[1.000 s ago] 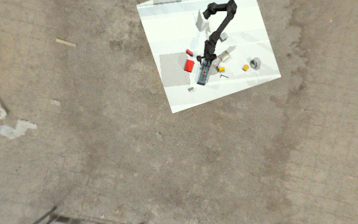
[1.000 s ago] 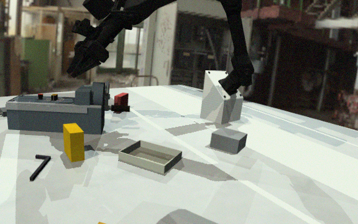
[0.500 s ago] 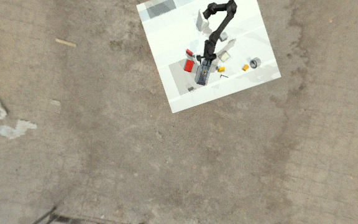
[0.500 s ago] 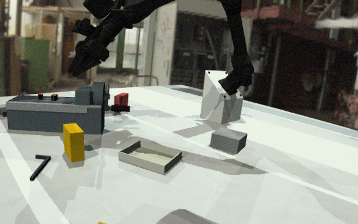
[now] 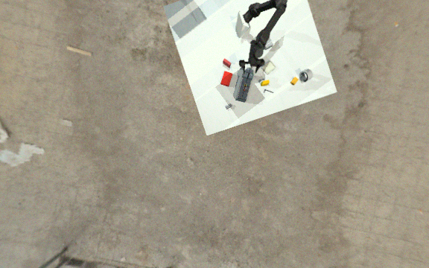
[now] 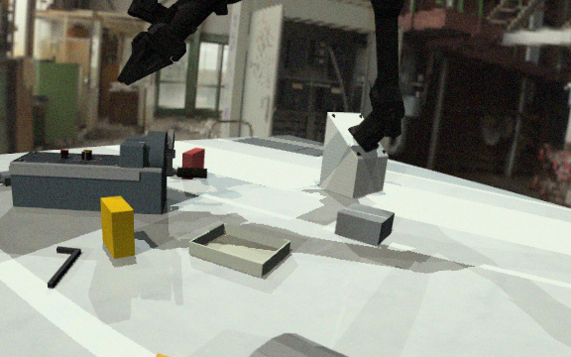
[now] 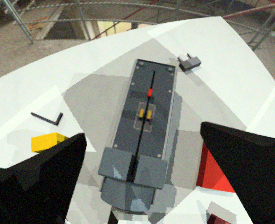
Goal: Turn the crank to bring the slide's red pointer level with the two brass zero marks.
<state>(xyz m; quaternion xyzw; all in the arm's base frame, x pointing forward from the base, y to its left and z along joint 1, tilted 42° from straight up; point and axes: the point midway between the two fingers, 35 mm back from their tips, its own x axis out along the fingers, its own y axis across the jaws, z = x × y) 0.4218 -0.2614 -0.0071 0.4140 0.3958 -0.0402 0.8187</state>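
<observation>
My gripper tip is 14 cm above the dark crank handle, 10 cm to the right of it and 8 cm past it. From my gripper tip the other things lie so: flat red block 19 cm below, 14 cm to the right, 11 cm behind; then red pointer 12 cm below, 8 cm ahead, 6 cm to the right; then yellow block 17 cm below, 16 cm to the left, 9 cm ahead.
</observation>
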